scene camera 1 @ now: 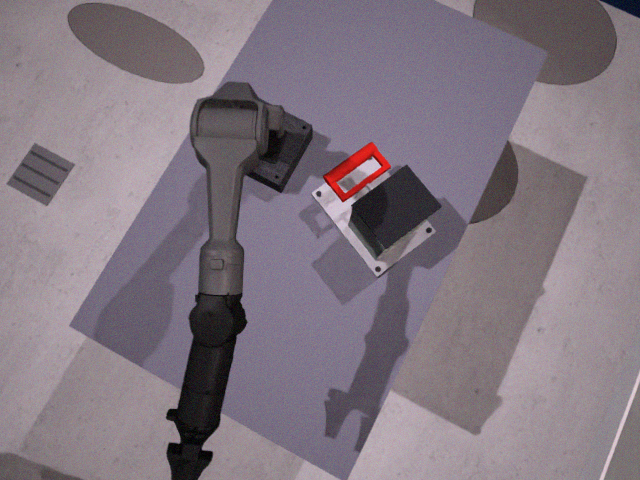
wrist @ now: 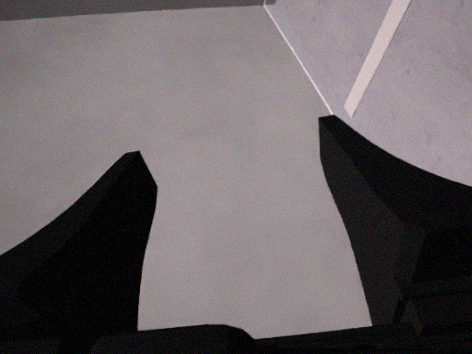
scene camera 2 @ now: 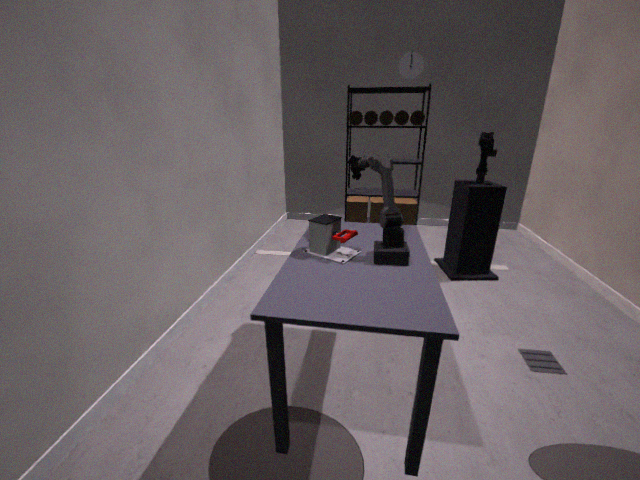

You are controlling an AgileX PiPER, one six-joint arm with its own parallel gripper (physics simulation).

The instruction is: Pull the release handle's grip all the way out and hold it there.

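Note:
The release handle has a grey box housing with a dark top (scene camera 1: 397,206) (scene camera 2: 324,236) on a white base plate (scene camera 1: 336,206) (scene camera 2: 343,254) bolted to the table. Its red rectangular grip (scene camera 1: 349,165) (scene camera 2: 347,237) sticks out from the housing side that faces the arm's base, above the plate, with a small gap to the housing in scene camera 1. My gripper (scene camera 2: 355,174) (wrist: 231,155) is open and empty, high up and well away from the grip. In scene camera 1 it is at the bottom edge, partly cut off. The handle does not show in the wrist view.
The arm's dark base (scene camera 1: 294,149) (scene camera 2: 391,254) stands on the table (scene camera 1: 289,330) (scene camera 2: 356,294) beside the handle. A shelf rack (scene camera 2: 387,89) stands at the far wall. A dark pedestal (scene camera 2: 475,227) with another arm stands right of the table. A wall (wrist: 225,200) fills much of the wrist view.

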